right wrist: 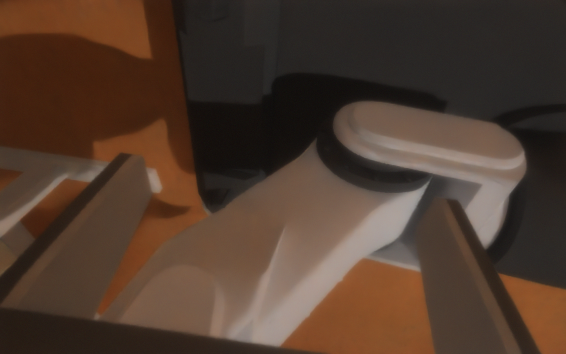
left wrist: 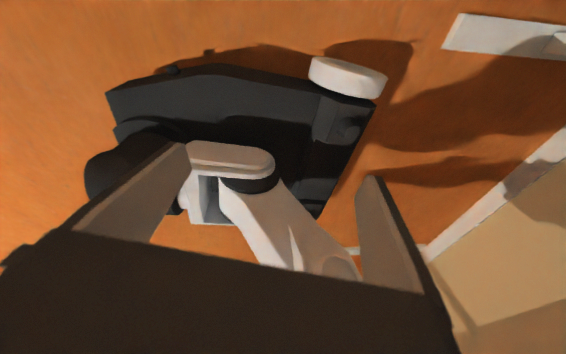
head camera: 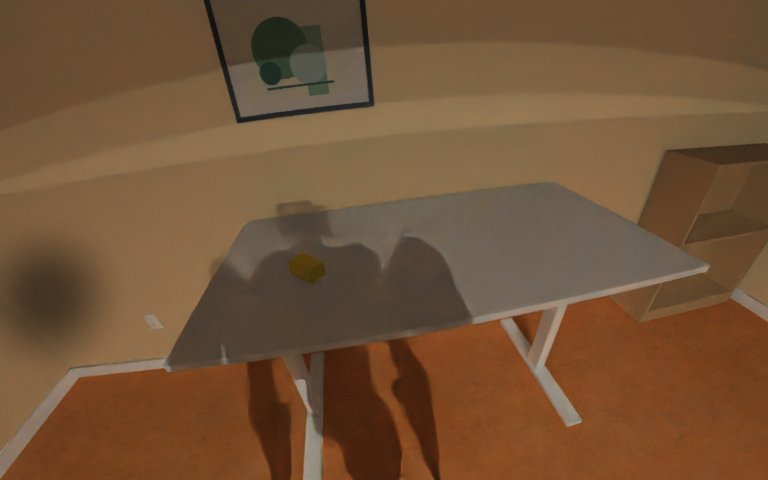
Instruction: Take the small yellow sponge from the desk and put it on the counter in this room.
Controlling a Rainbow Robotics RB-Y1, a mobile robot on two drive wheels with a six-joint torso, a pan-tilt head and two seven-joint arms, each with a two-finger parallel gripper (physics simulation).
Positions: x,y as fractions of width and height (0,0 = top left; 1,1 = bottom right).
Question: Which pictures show my left gripper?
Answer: The left wrist view only.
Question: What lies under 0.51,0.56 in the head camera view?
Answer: A grey desk.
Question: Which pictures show the small yellow sponge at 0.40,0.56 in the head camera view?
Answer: The head camera view only.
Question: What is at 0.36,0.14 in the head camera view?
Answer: A framed picture.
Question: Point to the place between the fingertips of my right gripper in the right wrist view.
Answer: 0.50,0.55
